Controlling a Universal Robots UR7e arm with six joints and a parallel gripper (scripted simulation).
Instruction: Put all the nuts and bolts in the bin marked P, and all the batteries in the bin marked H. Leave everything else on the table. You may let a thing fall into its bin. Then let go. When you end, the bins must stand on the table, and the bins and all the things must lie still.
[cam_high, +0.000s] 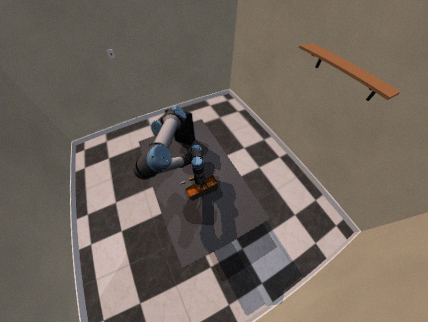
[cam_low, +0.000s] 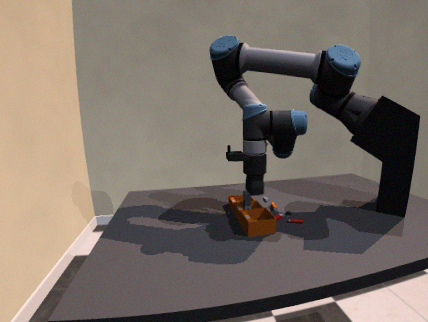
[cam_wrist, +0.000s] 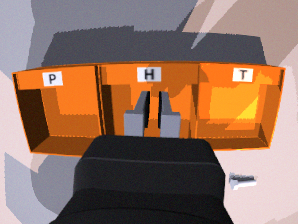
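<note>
The orange three-compartment bin lies 20 mm below my hand. From my hand the other things lie so: red battery: 120 mm behind, 100 mm to the left, 40 mm below; then orange battery: 120 mm behind, 20 mm to the right, 30 mm below; then dark nut: 140 mm behind, 40 mm to the left, 40 mm below.
</note>
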